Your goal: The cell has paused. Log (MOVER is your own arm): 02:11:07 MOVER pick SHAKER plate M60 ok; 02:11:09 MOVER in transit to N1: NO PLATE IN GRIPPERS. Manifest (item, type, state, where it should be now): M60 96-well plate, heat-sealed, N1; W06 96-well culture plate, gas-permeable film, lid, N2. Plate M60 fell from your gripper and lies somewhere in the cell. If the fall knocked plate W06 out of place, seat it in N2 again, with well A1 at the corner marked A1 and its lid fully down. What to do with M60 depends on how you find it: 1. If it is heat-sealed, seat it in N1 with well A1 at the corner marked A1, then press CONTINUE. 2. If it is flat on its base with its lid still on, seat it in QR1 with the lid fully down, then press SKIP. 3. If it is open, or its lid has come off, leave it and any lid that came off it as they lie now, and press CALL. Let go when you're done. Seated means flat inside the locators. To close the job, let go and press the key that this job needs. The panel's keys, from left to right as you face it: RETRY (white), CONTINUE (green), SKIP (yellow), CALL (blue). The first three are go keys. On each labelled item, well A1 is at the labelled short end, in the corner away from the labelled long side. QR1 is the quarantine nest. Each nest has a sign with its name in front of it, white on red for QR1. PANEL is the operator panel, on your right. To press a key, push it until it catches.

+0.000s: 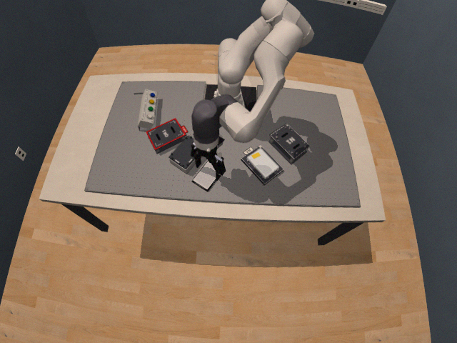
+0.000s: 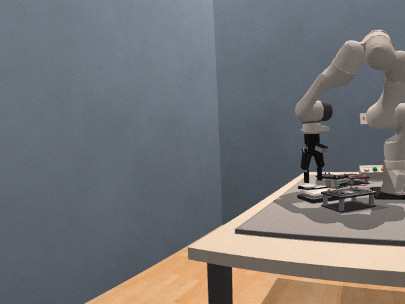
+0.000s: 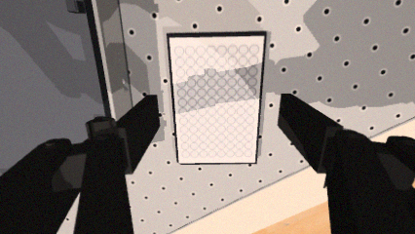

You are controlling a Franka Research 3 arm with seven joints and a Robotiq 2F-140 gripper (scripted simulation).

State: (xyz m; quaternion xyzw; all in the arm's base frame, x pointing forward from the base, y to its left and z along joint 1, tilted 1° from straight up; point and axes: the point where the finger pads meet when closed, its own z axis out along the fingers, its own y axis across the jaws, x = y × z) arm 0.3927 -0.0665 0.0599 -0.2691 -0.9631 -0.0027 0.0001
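Right now my hand is 50 mm above the plate M60. Also, from my hand: plate W06: 240 mm to the left, 70 mm behind, 30 mm below; then shaker block: 110 mm to the right, 60 mm behind; then A1 mark: 360 mm to the left, 270 mm behind, 10 mm below.
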